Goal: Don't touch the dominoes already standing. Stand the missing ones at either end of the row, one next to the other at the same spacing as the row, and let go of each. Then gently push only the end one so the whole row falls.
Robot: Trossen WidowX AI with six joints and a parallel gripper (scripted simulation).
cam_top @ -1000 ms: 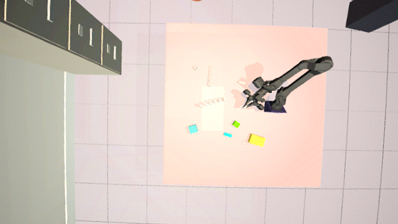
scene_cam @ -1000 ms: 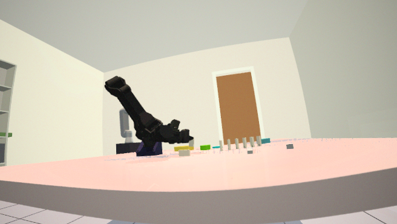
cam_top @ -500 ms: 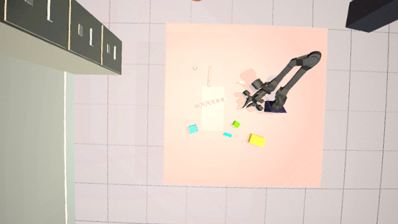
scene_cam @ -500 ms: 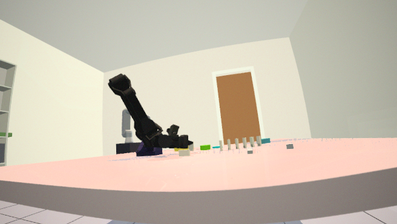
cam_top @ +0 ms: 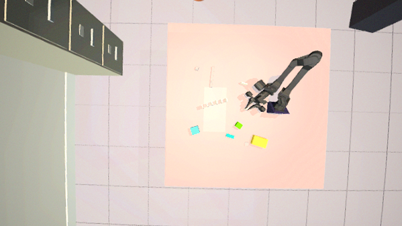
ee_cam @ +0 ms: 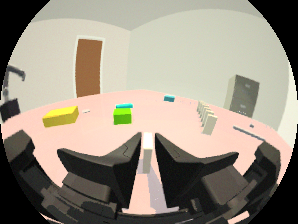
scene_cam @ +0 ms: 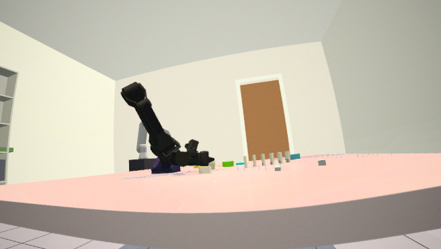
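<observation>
The green block is 3 cm ahead of my gripper tip, 13 cm to the left of it and 3 cm below it. The rest, counted from my gripper tip: small cyan block 7 cm ahead, 23 cm to the left, 4 cm below; then thin strip 30 cm ahead, 20 cm to the right, 4 cm below; then yellow block 16 cm behind, 23 cm to the left, 3 cm below.
</observation>
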